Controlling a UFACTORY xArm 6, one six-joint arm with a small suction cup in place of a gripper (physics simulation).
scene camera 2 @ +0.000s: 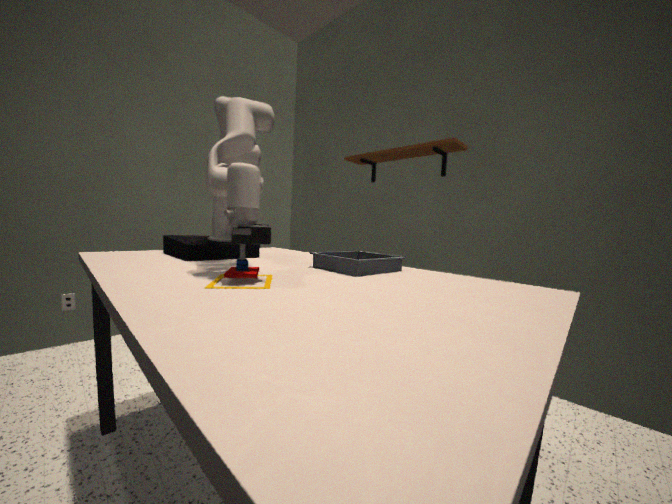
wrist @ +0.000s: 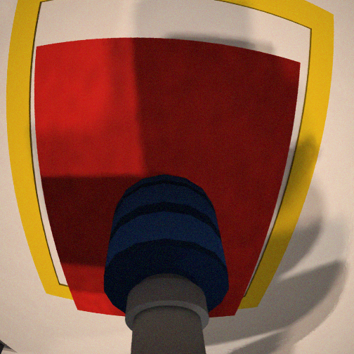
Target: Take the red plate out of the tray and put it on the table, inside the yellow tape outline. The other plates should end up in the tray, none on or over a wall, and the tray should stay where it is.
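Frame: origin at the arm's base, x back, y right, z up, level; millimetres.
Seen in the pictures: hand at its tool point: [scene camera 2: 242,274]; arm's base at its link origin: [scene camera 2: 223,240].
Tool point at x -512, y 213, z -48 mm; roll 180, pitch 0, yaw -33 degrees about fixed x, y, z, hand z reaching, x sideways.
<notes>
Offsets run from my tool point to a thing's top centre. "*": to the spot under its first point. Level surfaces: height alone.
The red plate @(dx +0, dy -3, dz +11 mm) [scene camera 2: 235,272] [wrist: 215,115] is level on the blue suction cup of my gripper [scene camera 2: 242,265] [wrist: 166,220]. It hangs a little above the table, with a shadow beneath it. The yellow tape outline @(* dx -65, dy +52, dz -16 mm) [scene camera 2: 236,288] [wrist: 18,150] lies below it. In the wrist view the plate's sides are nearly parallel to the tape and lie between the side strips, with a wider gap at the top of the view; its lower edge covers part of the outline. The grey tray @(* dx -22, dy -307, dz +6 mm) [scene camera 2: 332,264] stands apart, to the right in the scene view. Its walls hide its inside and any other plates.
The arm's black base box [scene camera 2: 187,248] stands behind the outline, at the far left part of the table @(dz -16 mm) [scene camera 2: 352,368]. A wooden shelf [scene camera 2: 409,151] is fixed high on the wall, behind and above the tray.
</notes>
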